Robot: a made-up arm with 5 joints.
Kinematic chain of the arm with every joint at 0, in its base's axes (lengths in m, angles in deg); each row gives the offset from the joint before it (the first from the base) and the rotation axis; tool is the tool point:
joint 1: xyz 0 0 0.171 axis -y
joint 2: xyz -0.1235 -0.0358 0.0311 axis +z
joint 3: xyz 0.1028 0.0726 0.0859 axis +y
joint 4: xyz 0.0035 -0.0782 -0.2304 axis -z
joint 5: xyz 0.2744 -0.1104 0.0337 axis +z
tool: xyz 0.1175 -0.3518 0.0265
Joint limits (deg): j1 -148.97..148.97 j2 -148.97..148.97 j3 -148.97..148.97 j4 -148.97..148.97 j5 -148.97..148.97
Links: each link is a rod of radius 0.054 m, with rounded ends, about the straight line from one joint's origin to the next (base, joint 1, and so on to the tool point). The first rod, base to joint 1, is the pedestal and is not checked.
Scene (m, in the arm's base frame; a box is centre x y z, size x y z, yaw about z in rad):
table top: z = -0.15
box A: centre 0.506 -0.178 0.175 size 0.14 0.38 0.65 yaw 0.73
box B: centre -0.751 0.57 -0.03 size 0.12 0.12 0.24 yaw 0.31
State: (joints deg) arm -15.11 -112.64 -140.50 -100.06 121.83
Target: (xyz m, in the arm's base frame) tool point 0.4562 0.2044 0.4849
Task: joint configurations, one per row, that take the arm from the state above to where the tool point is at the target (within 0.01 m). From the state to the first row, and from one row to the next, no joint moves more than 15 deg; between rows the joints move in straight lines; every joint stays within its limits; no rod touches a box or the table.
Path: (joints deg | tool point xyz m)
1: -10.39 -108.96 -136.77 -87.13 121.31 | 0.2811 -0.5098 0.2647
2: -5.67 -105.29 -133.04 -74.19 120.78 | 0.3518 -0.4099 0.3558
3: -0.95 -101.61 -129.31 -61.26 120.26 | 0.3674 -0.3068 0.4714
4: 3.78 -97.93 -125.58 -48.32 119.73 | 0.3240 -0.2125 0.5934
5: -3.45 -99.05 -124.43 -36.41 111.06 | 0.3261 -0.1312 0.6789
6: -10.68 -100.17 -123.27 -24.49 102.39 | 0.3052 -0.0570 0.7613
7: -17.92 -101.29 -122.12 -12.58 93.72 | 0.2635 0.0040 0.8380
8: -16.19 -92.93 -128.83 -25.59 93.12 | 0.3425 0.0594 0.7513
9: -14.47 -84.57 -135.55 -38.59 92.53 | 0.3971 0.1182 0.6581
10: -12.75 -76.21 -142.26 -51.60 91.93 | 0.4325 0.1689 0.5665
11: -11.02 -67.85 -148.97 -64.61 91.33 | 0.4562 0.2044 0.4849

